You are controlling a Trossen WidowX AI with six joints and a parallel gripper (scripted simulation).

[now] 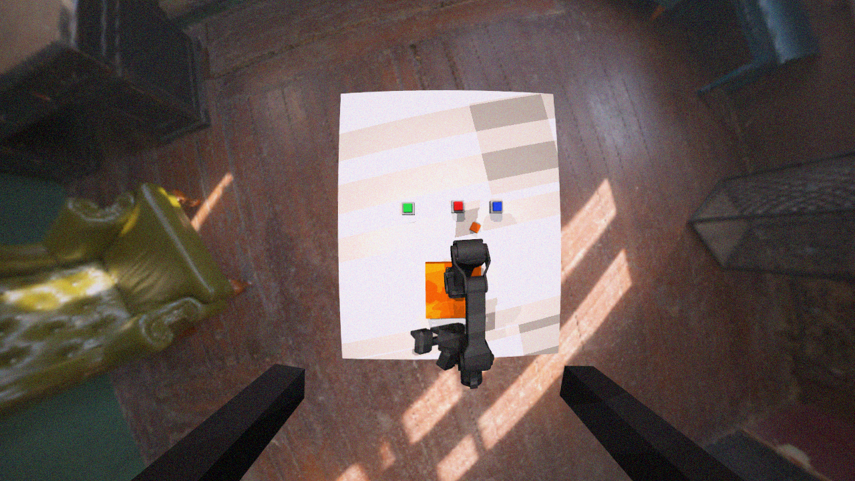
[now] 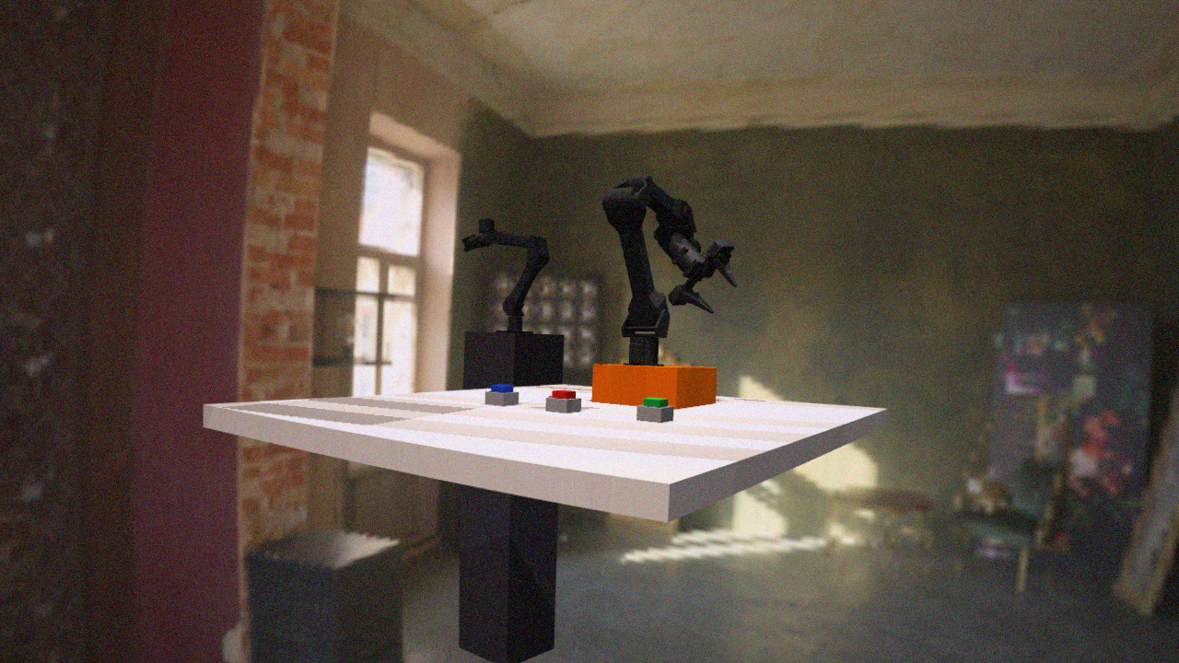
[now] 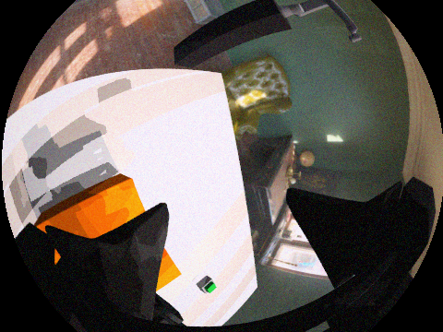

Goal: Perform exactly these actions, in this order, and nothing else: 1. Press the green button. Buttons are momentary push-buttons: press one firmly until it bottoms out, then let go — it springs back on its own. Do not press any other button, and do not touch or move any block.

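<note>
My gripper tip is now 390 mm short of the green button, 90 mm to the right of it and 200 mm above it. Round my gripper tip: blue button (430 mm ahead, 250 mm to the right, 200 mm below); red button (420 mm ahead, 100 mm to the right, 200 mm below); small orange block (350 mm ahead, 170 mm to the right, 220 mm below).
</note>
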